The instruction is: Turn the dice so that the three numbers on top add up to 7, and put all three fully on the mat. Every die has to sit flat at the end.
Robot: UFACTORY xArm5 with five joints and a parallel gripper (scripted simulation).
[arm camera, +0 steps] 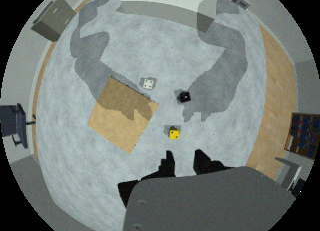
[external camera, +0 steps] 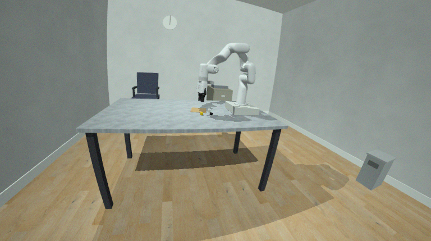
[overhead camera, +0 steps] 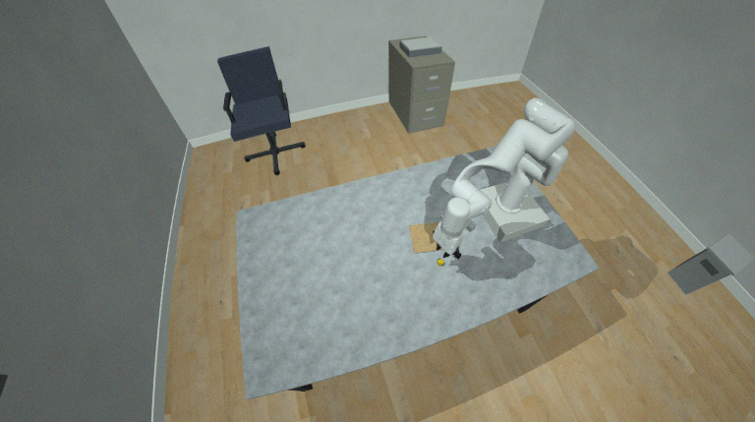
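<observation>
My gripper is now 13 cm above the yellow die and 1 cm past it. The rest, counted from my hand: white die: 13 cm below, 11 cm behind, 8 cm to the right; black die: 13 cm below, 10 cm behind; tan mat: 14 cm to the right, 14 cm below, 2 cm behind.
</observation>
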